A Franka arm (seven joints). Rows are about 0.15 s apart.
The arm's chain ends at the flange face. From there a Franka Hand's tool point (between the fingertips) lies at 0.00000 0.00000 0.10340 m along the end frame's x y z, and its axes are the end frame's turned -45 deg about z.
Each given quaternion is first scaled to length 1.
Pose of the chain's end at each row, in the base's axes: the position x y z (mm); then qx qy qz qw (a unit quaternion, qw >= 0):
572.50 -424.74 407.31 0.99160 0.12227 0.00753 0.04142
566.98 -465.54 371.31 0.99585 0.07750 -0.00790 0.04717
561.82 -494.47 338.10 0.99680 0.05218 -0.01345 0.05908
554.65 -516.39 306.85 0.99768 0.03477 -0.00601 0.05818
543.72 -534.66 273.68 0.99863 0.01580 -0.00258 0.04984
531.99 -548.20 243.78 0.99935 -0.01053 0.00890 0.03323
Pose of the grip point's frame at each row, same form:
575.09 -433.04 304.28 0.86933 0.49243 -0.00889 0.04115
566.11 -475.38 268.38 0.89038 0.45269 -0.02535 0.04056
559.68 -506.79 235.46 0.90095 0.42967 -0.03504 0.04944
553.83 -528.44 204.16 0.90843 0.41392 -0.02782 0.05145
543.35 -544.96 170.80 0.91657 0.39676 -0.02146 0.04506
533.76 -555.09 140.62 0.92731 0.37271 -0.00449 0.03411

